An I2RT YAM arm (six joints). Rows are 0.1 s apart.
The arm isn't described. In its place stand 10 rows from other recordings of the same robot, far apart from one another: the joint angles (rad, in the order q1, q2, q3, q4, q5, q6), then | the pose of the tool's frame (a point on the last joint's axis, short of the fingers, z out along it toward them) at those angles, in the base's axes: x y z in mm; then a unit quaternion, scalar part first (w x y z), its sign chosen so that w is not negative.
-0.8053 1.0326 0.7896 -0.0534 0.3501 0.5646 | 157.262, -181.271, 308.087, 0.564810, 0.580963, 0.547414, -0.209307
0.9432 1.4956 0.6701 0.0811 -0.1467 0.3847 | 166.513, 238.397, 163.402, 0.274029, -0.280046, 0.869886, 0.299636
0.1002 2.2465 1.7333 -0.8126 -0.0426 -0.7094 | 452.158, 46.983, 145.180, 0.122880, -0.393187, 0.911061, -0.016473
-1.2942 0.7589 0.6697 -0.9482 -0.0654 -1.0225 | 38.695, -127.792, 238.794, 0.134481, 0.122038, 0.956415, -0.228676
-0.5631 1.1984 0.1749 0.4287 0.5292 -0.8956 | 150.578, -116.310, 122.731, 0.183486, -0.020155, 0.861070, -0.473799
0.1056 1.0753 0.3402 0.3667 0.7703 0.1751 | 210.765, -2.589, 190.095, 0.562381, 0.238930, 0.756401, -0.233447
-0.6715 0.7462 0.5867 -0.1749 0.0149 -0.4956 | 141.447, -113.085, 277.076, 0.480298, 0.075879, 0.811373, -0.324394
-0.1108 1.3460 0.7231 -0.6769 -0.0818 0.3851 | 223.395, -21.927, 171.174, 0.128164, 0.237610, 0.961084, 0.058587
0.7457 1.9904 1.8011 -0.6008 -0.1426 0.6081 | 331.804, 313.341, 289.820, 0.254595, -0.090456, 0.918381, 0.289094
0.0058 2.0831 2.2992 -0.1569 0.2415 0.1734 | 484.261, -5.705, 461.169, 0.726920, 0.144342, 0.671149, -0.017644
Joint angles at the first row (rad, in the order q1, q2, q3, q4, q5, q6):
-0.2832, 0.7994, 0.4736, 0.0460, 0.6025, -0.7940
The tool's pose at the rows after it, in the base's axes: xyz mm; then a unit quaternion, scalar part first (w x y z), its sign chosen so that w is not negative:
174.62, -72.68, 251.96, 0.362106, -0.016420, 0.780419, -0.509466
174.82, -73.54, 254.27, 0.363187, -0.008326, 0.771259, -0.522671
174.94, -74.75, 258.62, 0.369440, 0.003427, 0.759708, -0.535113
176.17, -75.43, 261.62, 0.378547, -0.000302, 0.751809, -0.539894
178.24, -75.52, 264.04, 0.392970, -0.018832, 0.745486, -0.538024
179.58, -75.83, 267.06, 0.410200, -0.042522, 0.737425, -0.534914
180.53, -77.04, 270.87, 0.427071, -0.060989, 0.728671, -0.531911
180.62, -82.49, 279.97, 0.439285, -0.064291, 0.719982, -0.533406
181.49, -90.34, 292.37, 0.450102, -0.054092, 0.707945, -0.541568
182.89, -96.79, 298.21, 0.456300, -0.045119, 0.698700, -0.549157
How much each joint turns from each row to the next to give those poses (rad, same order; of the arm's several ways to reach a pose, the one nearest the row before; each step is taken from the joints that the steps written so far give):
0.0000, 0.0110, -0.0027, 0.0194, 0.0279, -0.0157
-0.0004, 0.0012, -0.0038, 0.0374, 0.0244, -0.0156
-0.0031, 0.0000, 0.0000, 0.0427, 0.0199, -0.0115
-0.0034, 0.0034, 0.0000, 0.0363, -0.0126, -0.0202
-0.0042, 0.0042, 0.0000, 0.0324, -0.0462, -0.0282
-0.0092, -0.0004, 0.0000, 0.0301, -0.0630, -0.0324
-0.0141, 0.0004, 0.0038, 0.0252, -0.0610, -0.0229
-0.0343, 0.0046, 0.0256, 0.0080, -0.0515, -0.0092
-0.0400, 0.0168, 0.0370, 0.0206, -0.0312, -0.0004
-0.0291, 0.0206, 0.0168, 0.0340, -0.0173, 0.0000

